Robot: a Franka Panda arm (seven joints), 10 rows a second.
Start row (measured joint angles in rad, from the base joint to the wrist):
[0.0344 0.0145 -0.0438 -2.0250 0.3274 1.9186 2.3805]
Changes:
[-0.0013 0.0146 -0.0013 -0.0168 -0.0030 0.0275 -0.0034]
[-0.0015 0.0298 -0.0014 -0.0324 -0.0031 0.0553 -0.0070]
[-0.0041 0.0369 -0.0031 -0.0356 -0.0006 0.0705 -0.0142]
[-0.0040 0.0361 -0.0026 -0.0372 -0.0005 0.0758 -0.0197]
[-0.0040 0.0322 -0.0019 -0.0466 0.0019 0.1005 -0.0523]
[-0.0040 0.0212 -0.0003 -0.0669 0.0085 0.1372 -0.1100]
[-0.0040 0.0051 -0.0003 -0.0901 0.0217 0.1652 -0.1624]
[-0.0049 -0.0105 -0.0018 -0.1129 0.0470 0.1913 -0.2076]
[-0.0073 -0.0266 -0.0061 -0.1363 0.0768 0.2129 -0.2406]
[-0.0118 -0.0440 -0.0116 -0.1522 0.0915 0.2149 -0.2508]
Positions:
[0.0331 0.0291 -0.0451 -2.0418 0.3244 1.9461 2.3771]
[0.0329 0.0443 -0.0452 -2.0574 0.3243 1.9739 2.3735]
[0.0303 0.0514 -0.0469 -2.0606 0.3268 1.9891 2.3663]
[0.0304 0.0506 -0.0464 -2.0622 0.3269 1.9944 2.3608]
[0.0304 0.0467 -0.0457 -2.0716 0.3293 2.0191 2.3282]
[0.0304 0.0357 -0.0441 -2.0919 0.3359 2.0558 2.2705]
[0.0304 0.0196 -0.0441 -2.1151 0.3491 2.0838 2.2181]
[0.0295 0.0040 -0.0456 -2.1379 0.3744 2.1099 2.1729]
[0.0271 -0.0121 -0.0499 -2.1613 0.4042 2.1315 2.1399]
[0.0226 -0.0295 -0.0554 -2.1772 0.4189 2.1335 2.1297]

